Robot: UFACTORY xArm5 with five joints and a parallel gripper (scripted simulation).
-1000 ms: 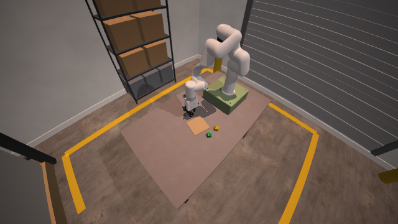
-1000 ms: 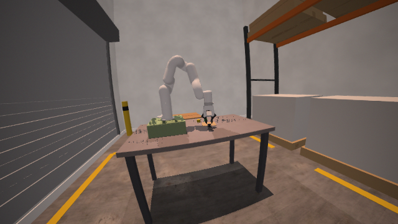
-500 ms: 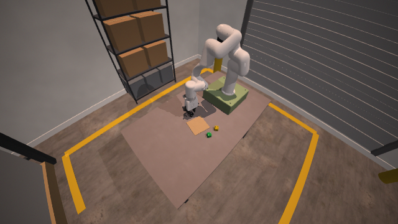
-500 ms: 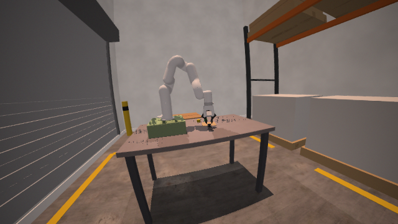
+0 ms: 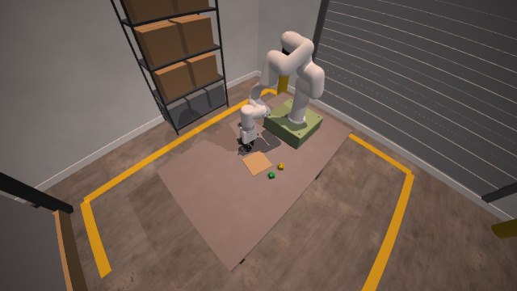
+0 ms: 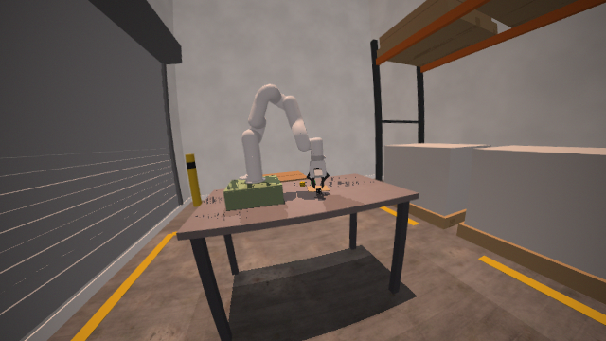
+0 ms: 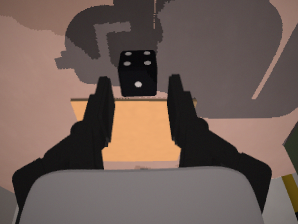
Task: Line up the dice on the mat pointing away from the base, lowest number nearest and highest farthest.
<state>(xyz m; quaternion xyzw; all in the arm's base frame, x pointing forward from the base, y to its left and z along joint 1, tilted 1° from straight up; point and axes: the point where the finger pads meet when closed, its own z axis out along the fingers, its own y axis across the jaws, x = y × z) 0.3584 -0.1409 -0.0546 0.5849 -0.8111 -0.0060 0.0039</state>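
Right now the black die is 40 mm below my hand. Also, from my hand: green die (230 mm to the left, 80 mm ahead, 40 mm below); orange mat (100 mm to the left, 50 mm below, 50 mm ahead); yellow die (240 mm to the left, 40 mm below, 10 mm behind).
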